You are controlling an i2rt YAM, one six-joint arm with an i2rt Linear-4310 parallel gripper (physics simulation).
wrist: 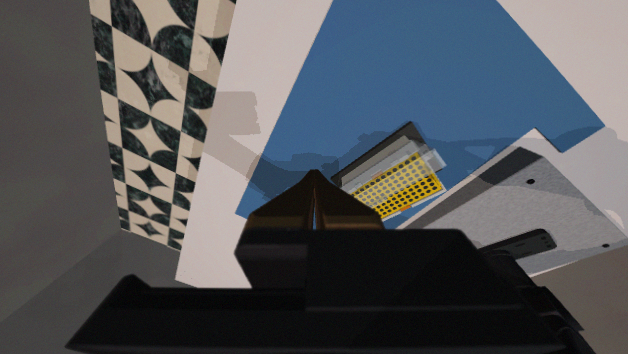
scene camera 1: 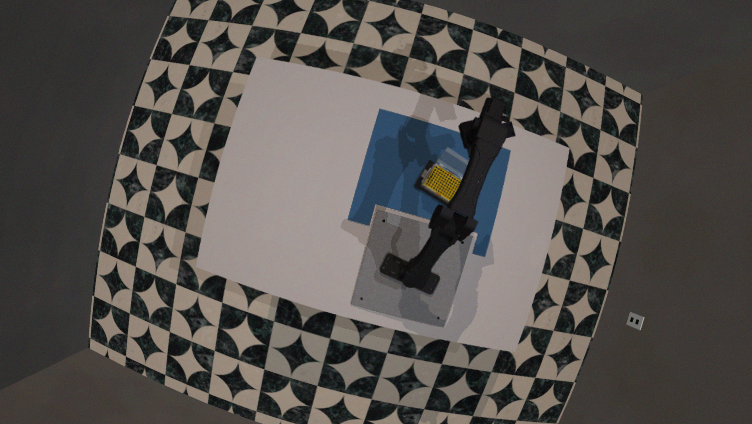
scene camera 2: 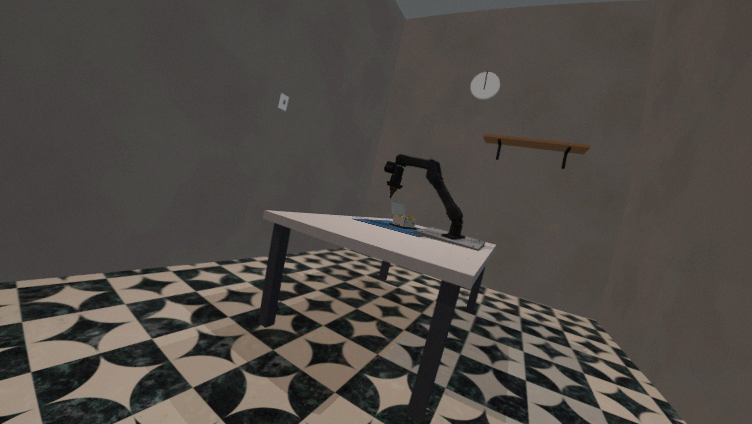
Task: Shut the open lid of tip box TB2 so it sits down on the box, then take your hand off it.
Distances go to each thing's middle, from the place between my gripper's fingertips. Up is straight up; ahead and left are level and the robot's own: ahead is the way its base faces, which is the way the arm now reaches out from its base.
The clear lid (wrist: 413, 161) is 7 cm behind my hand, 5 cm below it and 1 cm to the right of it.
